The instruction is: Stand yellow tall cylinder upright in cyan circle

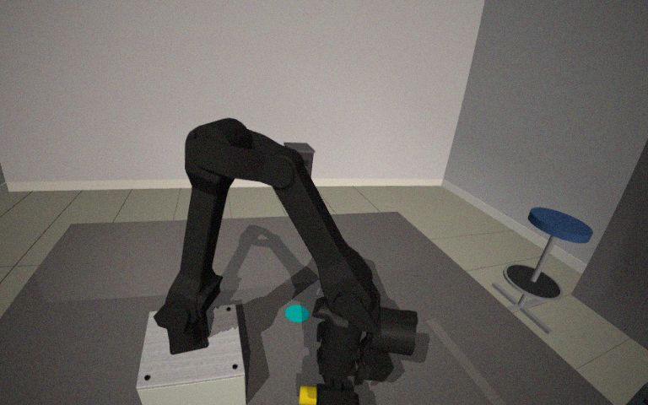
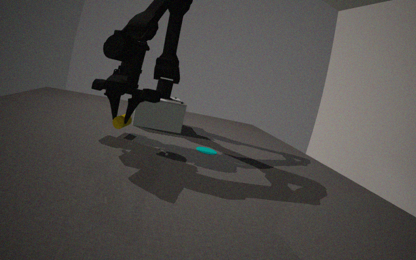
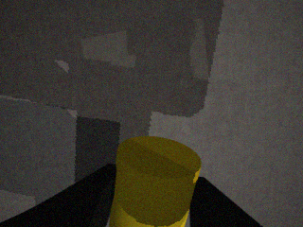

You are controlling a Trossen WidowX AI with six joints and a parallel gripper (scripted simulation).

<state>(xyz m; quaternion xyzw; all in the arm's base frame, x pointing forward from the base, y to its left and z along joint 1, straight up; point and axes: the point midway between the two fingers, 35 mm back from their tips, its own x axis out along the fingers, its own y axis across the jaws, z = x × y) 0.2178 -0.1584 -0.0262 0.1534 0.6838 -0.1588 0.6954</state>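
The cyan circle is 25 cm to the left of my gripper tip, 4 cm below it and 4 cm ahead of it. Also, from my gripper tip: yellow tall cylinder (2 cm behind, 1 cm to the left).
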